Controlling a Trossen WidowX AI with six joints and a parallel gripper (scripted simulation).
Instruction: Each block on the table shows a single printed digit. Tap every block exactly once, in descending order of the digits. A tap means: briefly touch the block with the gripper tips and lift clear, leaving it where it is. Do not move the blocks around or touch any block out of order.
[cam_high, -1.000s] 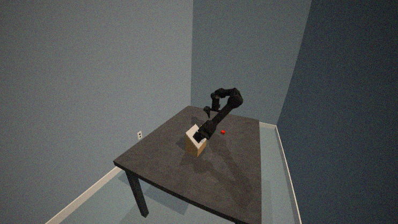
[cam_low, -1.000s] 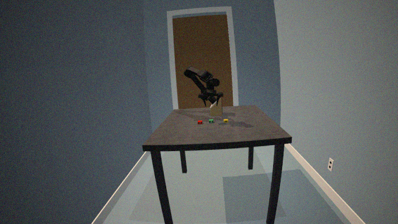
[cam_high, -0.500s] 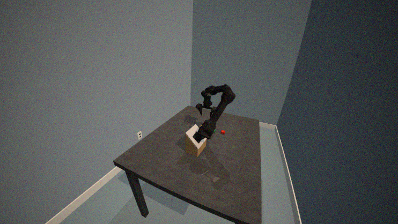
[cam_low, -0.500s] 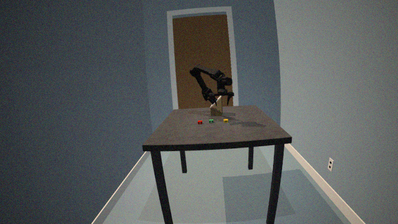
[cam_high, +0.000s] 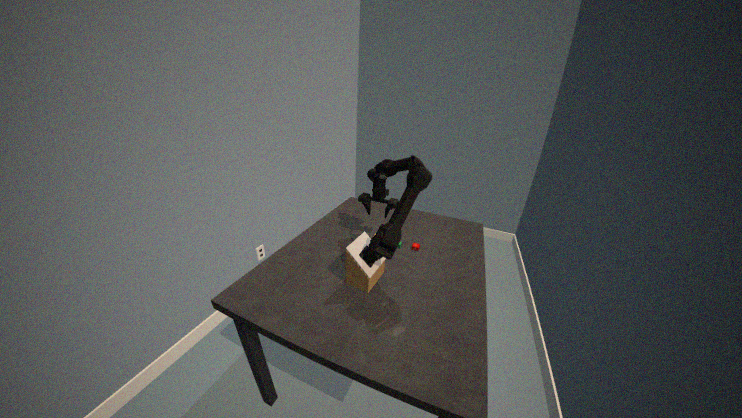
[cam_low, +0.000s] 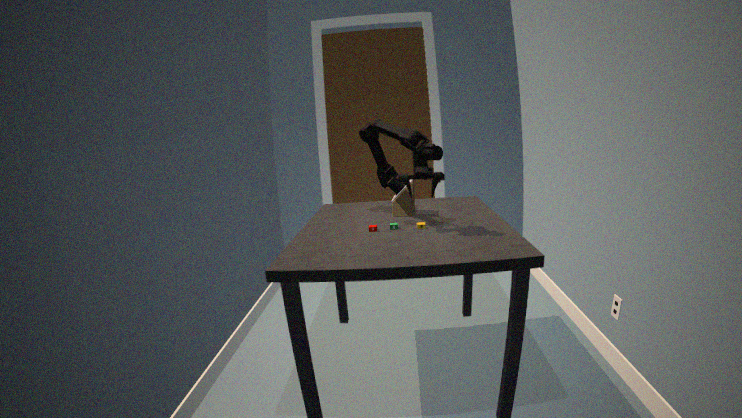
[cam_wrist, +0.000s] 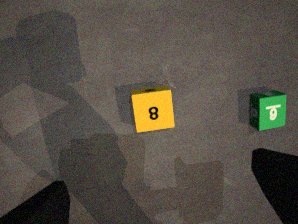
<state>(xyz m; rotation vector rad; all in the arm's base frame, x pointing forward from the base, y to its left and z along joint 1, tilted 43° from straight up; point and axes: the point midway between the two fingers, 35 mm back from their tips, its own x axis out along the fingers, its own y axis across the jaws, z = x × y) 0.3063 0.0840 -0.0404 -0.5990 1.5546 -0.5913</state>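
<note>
Right now the yellow block is 10 mm to the right of my gripper tip and 110 mm below it. From my gripper tip the other things lie so: red block 210 mm to the right, 110 mm below; then green block 20 mm behind, 120 mm to the right, 110 mm below.
</note>
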